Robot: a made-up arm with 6 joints.
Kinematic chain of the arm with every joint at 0, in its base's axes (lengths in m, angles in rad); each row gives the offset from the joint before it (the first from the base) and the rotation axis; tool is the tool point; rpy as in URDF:
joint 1: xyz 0 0 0.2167 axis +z
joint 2: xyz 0 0 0 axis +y
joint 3: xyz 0.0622 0 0.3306 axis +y
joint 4: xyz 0.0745 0 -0.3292 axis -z
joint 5: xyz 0 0 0 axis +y
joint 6: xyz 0.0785 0 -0.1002 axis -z
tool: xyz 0 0 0 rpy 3.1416 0 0
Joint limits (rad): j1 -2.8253..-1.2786 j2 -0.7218..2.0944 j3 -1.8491..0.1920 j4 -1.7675..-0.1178 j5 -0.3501..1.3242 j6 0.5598..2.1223
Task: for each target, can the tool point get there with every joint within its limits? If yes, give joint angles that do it. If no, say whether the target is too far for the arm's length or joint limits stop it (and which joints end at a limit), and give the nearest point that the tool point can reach.
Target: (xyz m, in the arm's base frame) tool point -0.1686 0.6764 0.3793
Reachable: no: joint limits stop it (at a limit: joint 2, joint 4) | nearest point -0.0426 0.1710 0.1705 | short by 0.561 m
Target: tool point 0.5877 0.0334 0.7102
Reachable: no: joint limits stop it (at a limit: joint 1, joint 2, joint 5) | nearest point 0.1509 -0.1264 0.7282 | short by 0.465 m
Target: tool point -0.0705 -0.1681 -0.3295
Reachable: yes | joints -1.9614 1.7013 -1.2390 -1.1092 0.6749 1.6761
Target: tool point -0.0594 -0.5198 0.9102
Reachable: no: too far | nearest point -0.0503 -0.4405 0.8044 | short by 0.133 m
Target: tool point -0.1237 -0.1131 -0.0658
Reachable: yes | joints -2.2282 0.8989 -0.4454 -1.5390 0.8929 1.6177
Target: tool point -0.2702 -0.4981 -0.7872
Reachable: no: too far | nearest point -0.1726 -0.3181 -0.4244 | short by 0.417 m
